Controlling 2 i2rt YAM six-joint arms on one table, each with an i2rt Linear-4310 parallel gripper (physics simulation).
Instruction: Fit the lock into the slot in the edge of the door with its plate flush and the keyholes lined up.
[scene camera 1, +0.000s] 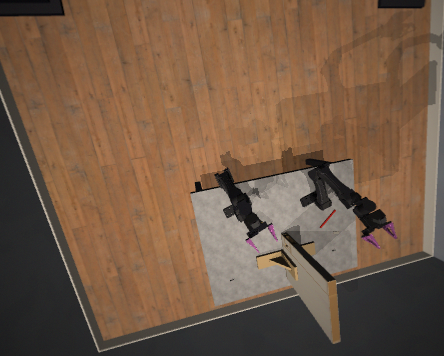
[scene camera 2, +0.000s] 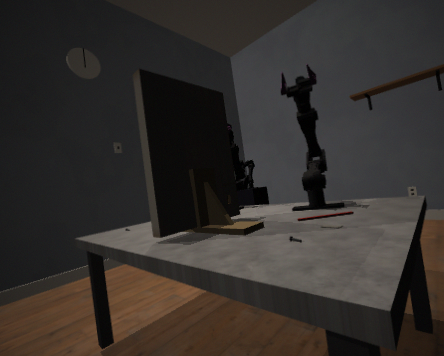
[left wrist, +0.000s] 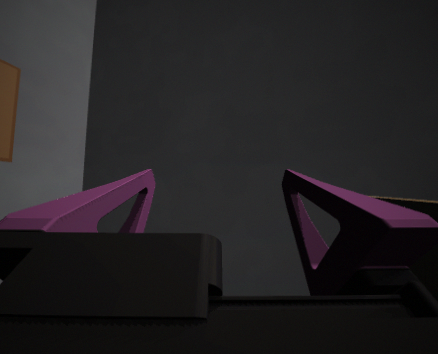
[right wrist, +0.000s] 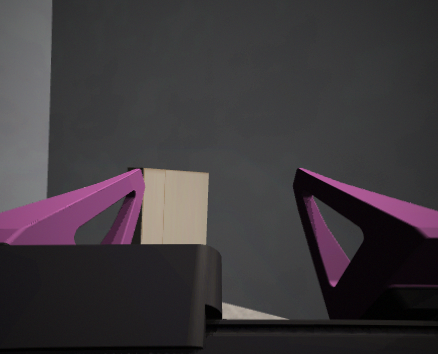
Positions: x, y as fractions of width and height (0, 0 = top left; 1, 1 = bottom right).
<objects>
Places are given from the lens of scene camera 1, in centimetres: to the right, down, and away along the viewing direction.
door (scene camera 1: 0.71, 0.81): 52, 60, 113
wooden bracket (scene camera 1: 0.63, 0.72): 43, 59, 153
The marked spots on the door and the wooden bracket are 41 cm apart.
</objects>
